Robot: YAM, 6 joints.
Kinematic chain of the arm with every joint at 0, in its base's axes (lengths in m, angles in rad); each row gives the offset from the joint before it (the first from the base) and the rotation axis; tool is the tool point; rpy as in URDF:
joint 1: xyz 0 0 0.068 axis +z
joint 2: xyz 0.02 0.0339 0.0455 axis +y
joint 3: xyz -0.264 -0.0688 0 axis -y
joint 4: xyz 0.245 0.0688 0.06 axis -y
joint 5: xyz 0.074 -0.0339 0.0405 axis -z
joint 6: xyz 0.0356 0 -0.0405 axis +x
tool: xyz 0 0 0 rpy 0 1.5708 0
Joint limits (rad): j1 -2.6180..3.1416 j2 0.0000..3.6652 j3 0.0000..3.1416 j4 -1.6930..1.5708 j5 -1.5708..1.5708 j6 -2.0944..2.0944
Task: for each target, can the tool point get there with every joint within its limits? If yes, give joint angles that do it. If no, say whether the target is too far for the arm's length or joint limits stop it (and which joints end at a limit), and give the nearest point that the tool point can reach.
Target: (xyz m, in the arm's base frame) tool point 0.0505 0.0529 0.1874
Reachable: yes | joints 1.2843 0.7676 0.4294 -1.4194 1.2205 0.5174
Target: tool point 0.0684 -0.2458 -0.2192
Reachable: yes | joints -1.4294 3.1223 1.2394 0.1637 -1.1932 0.1189
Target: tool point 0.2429 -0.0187 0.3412
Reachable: yes | joints -0.2108 1.1258 0.7486 0.6500 -1.1515 -0.3536
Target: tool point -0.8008 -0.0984 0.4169
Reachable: no: too far | nearest point -0.6010 -0.0132 0.3393 | short by 0.231 m
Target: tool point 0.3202 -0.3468 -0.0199
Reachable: yes | joints -0.8757 2.7100 1.3628 1.1651 -0.7321 -0.4767
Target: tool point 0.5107 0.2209 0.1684
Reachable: yes | joints 0.3620 2.4597 1.9571 0.0166 -0.8068 -1.7588
